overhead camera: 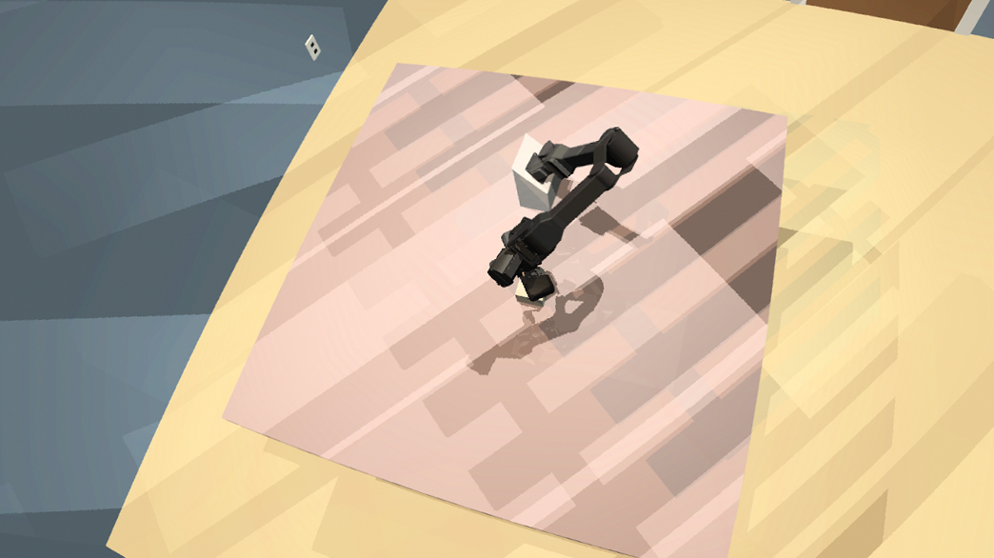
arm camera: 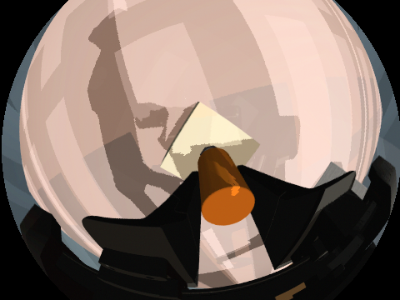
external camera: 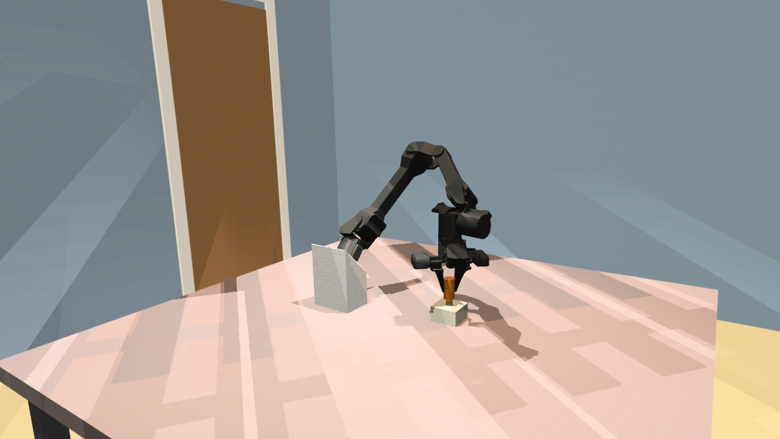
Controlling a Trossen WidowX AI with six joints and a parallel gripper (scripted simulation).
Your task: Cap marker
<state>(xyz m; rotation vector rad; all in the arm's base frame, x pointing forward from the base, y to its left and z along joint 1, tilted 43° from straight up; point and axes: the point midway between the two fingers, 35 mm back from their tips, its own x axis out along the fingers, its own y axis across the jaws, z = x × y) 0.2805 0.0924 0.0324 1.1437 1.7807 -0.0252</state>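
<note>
Now: the orange cap 10 mm above my gripper tip. Also, from my gripper tip: cream holder block 50 mm below.
</note>
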